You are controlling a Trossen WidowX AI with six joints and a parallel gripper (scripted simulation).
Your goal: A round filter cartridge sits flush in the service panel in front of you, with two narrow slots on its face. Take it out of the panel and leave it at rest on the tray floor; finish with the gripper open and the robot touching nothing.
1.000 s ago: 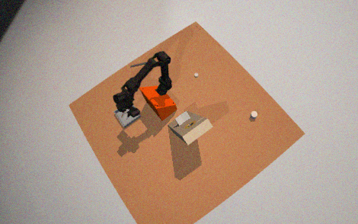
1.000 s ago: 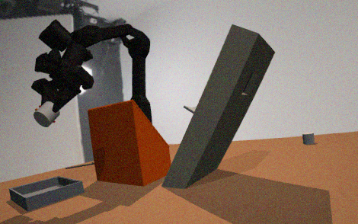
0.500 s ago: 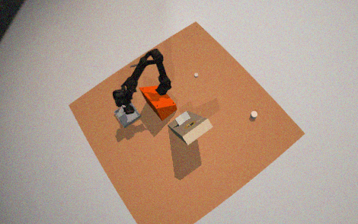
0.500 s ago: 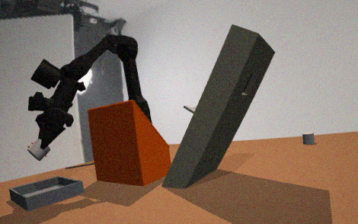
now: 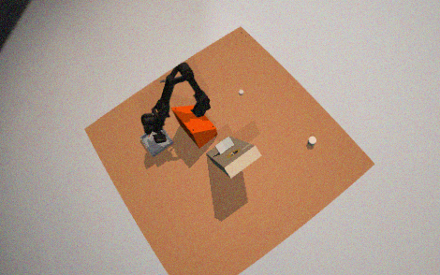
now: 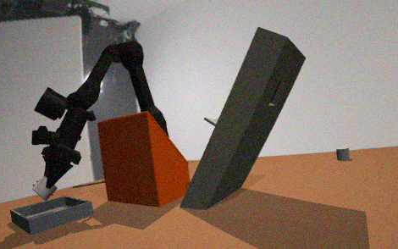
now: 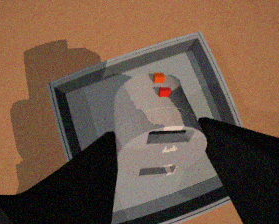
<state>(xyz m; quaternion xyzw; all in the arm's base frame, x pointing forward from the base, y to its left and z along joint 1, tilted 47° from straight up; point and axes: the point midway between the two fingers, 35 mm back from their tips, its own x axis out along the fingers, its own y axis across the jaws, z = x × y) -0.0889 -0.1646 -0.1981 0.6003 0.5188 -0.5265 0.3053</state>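
Now: gripper tip 7 cm above the grey tray. Round my gripper tip: beige service panel (43 cm ahead, 23 cm to the left, 9 cm above); then grey ledge (38 cm ahead, 24 cm to the left, 8 cm above); then round filter cartridge (right at my gripper tip).
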